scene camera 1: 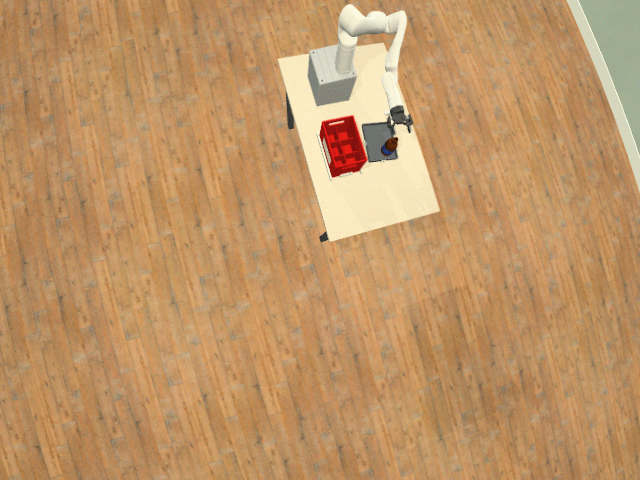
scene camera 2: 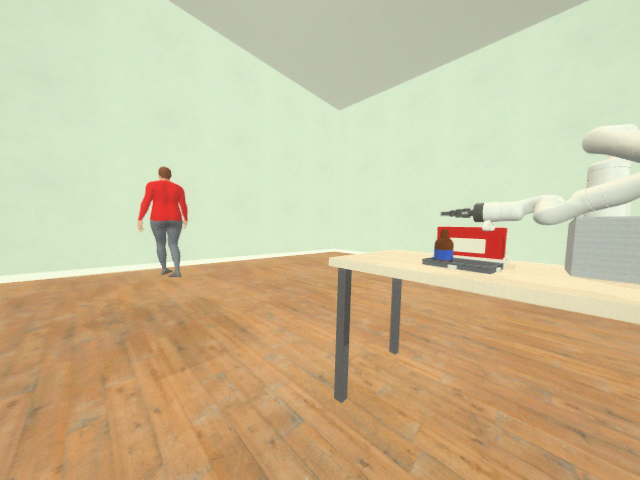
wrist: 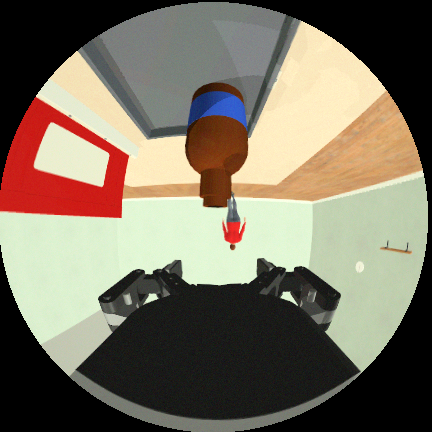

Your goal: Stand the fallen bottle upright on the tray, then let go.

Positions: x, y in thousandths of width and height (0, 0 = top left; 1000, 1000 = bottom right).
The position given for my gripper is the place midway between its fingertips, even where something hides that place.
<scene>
I see my gripper (wrist: 506, 619) and a brown bottle (wrist: 501, 339).
</scene>
